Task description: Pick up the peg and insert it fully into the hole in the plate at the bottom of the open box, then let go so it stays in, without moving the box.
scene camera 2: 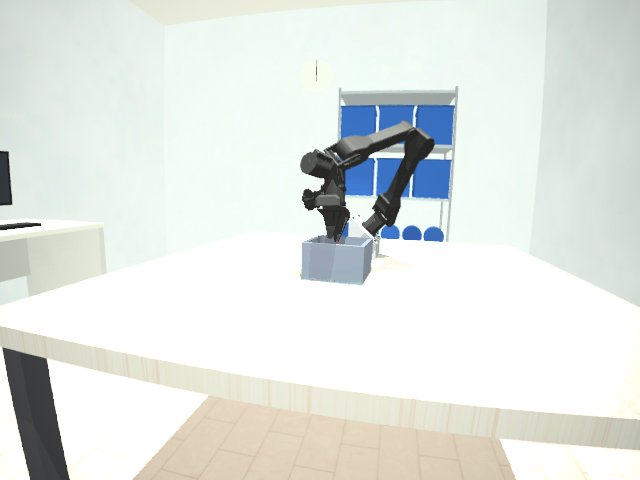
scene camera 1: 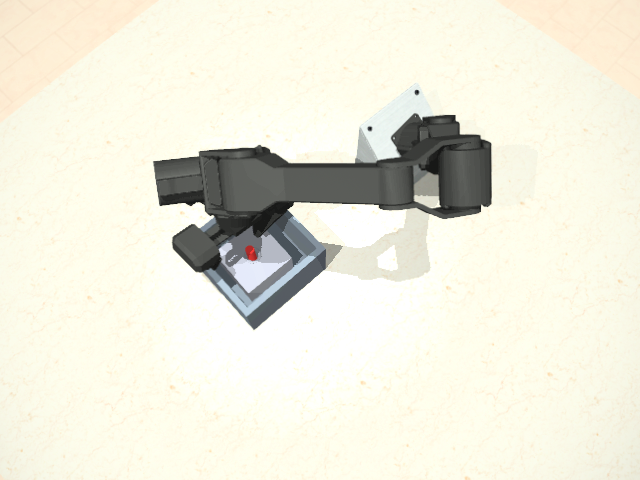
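The red peg (scene camera 1: 251,253) stands about upright near the middle of the pale plate (scene camera 1: 258,276), with a short part showing above it; how deep it sits cannot be told. In the scene camera 2 view a tiny bit of the red peg (scene camera 2: 339,243) shows at the box rim. The open blue-grey box (scene camera 1: 289,291) (scene camera 2: 336,266) stands on the table, its far corner hidden under the arm. My gripper (scene camera 1: 245,235) (scene camera 2: 336,239) is open and empty, pointing down into the box, with its fingers apart around or just above the peg; their tips are partly hidden.
The arm (scene camera 1: 330,183) (scene camera 2: 382,136) reaches over the far side of the box from its metal base mount (scene camera 1: 390,124) at the back right. A camera-like dark block (scene camera 1: 195,248) on the wrist hangs over the box's left corner. The box walls stand close around the gripper.
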